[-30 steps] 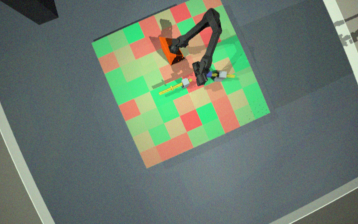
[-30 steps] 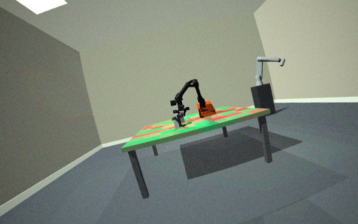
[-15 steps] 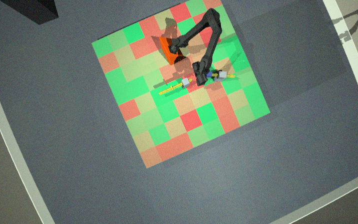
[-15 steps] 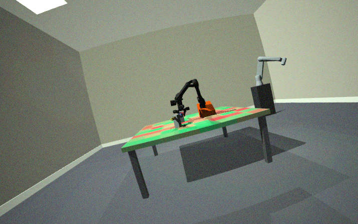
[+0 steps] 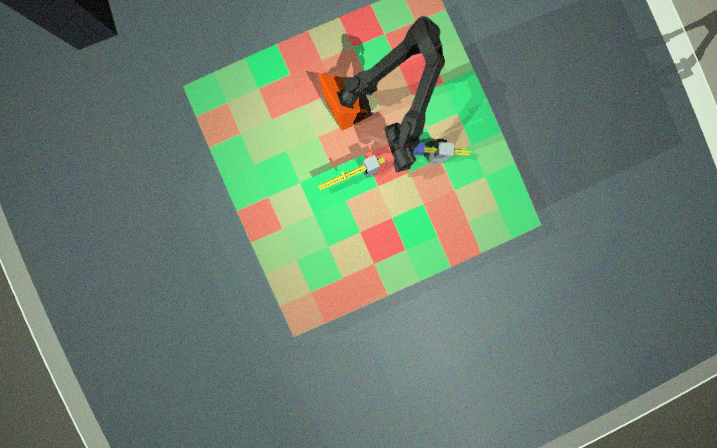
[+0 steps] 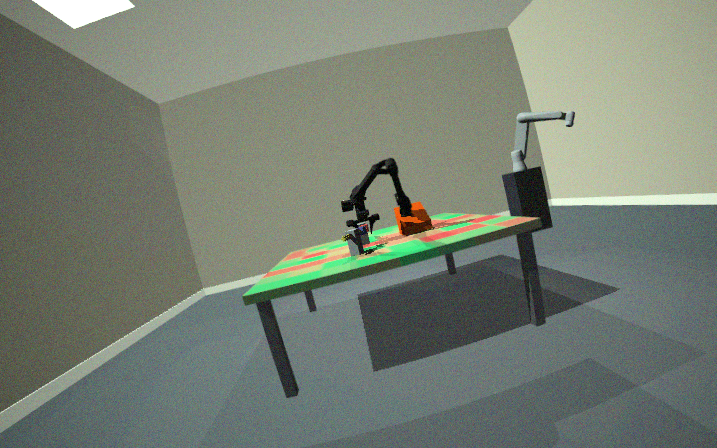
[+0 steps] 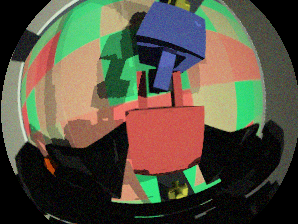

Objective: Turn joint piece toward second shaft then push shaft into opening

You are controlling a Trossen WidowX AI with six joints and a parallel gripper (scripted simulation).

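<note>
Right now the red square joint piece is 10 mm to the left of my gripper tip and 40 mm above it.
</note>
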